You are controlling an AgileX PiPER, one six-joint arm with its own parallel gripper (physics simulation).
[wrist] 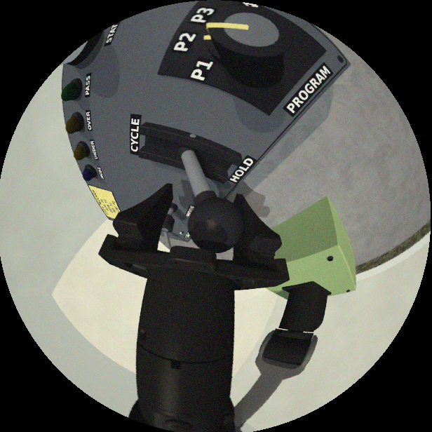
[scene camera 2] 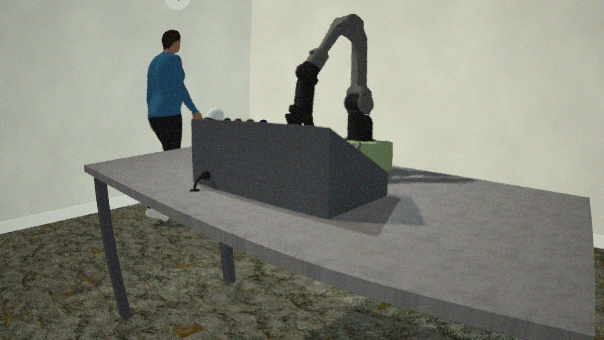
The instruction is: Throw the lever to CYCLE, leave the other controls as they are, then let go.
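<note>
The lever (wrist: 195, 172) has a grey shaft and a round black knob. It rises from a black slot near the middle of its length, between the CYCLE label (wrist: 135, 135) and the HOLD label (wrist: 242, 170). My gripper (wrist: 203, 194) is open. In the wrist view the lever's knob lies between the spread fingers, close to the right finger, with a gap to the left one. In the scene view my gripper (scene camera 2: 300, 119) is partly hidden behind the grey console (scene camera 2: 265, 165) (wrist: 125, 100); the lever does not show there.
The PROGRAM dial (wrist: 250, 45), with P1 to P3 labels, stands beyond the slot. Several small coloured lamps line the console's left edge in the wrist view. A green block (scene camera 2: 377, 152) (wrist: 310, 235) stands beside the console. A person (scene camera 2: 167, 85) in blue stands behind the table (scene camera 2: 475, 240).
</note>
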